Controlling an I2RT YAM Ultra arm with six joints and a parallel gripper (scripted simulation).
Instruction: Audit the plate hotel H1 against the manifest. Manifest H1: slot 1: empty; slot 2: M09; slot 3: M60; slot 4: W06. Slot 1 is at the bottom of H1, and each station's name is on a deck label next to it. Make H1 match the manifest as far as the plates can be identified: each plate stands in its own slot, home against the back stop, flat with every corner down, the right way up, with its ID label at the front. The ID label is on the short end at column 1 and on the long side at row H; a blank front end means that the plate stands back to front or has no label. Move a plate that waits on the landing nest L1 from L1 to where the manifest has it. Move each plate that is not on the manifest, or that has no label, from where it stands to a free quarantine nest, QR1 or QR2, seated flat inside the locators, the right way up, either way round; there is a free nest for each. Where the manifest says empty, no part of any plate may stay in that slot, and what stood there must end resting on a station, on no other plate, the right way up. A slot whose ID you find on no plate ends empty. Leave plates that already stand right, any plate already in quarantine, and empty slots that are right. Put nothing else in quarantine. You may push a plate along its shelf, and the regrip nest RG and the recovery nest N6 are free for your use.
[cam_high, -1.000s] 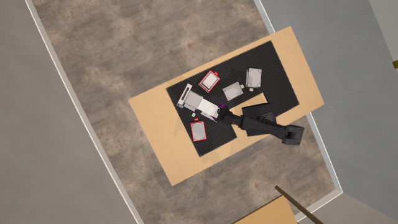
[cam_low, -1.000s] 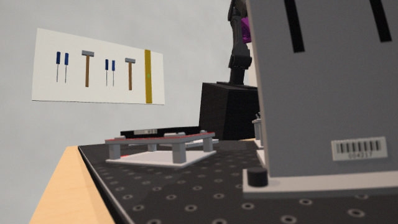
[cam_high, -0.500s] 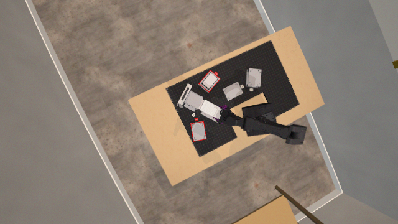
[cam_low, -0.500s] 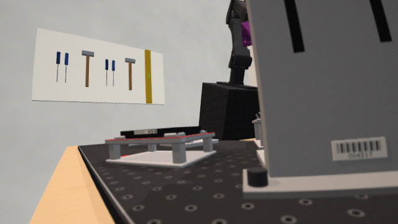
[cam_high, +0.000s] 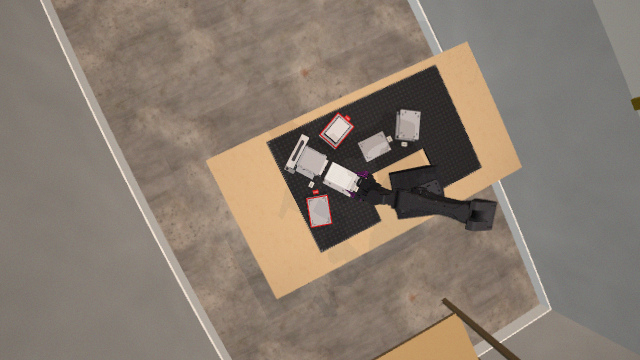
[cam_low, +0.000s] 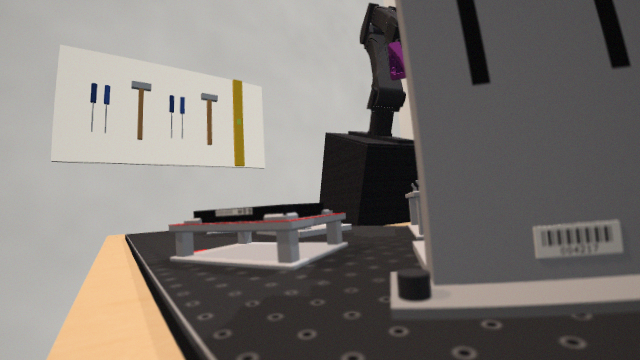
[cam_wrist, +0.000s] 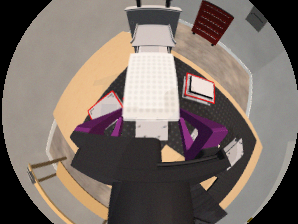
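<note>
The white well plate is 4 cm to the left of my hand and 4 cm ahead of it. Also, from my hand: plate hotel H1 (21 cm ahead, 17 cm to the left, 11 cm below); red-rimmed nest (22 cm below, 18 cm to the left, 10 cm behind); black-sided plate (27 cm ahead, 21 cm below, 8 cm to the right).
</note>
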